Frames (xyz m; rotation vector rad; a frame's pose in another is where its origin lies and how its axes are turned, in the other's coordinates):
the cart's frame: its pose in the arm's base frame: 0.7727 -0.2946 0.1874 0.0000 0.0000 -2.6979
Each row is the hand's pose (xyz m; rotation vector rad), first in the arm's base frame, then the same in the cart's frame.
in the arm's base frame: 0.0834 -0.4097 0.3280 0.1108 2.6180 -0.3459
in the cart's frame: 0.6720 -0.1919 0.1406 -2.6236 0.7096 0.6018
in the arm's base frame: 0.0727 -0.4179 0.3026 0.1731 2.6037 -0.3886
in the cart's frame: 0.6852 -0.1891 0.1152 -2.5757 0.7637 0.5933
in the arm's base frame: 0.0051 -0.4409 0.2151 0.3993 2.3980 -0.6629
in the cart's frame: 0.7561 -0.1974 0.0277 -2.2450 0.9146 0.6422
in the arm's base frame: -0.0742 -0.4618 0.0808 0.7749 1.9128 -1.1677
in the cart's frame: 0.8367 -0.2125 -0.1066 -1.5833 1.0989 0.6358
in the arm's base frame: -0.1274 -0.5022 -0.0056 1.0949 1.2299 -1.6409
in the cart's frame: 0.9021 -0.1989 -0.1930 -0.8369 1.1685 0.5416
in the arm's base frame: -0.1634 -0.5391 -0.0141 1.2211 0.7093 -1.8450
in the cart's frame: 0.9504 -0.1810 -0.2015 -0.3587 1.1419 0.4888
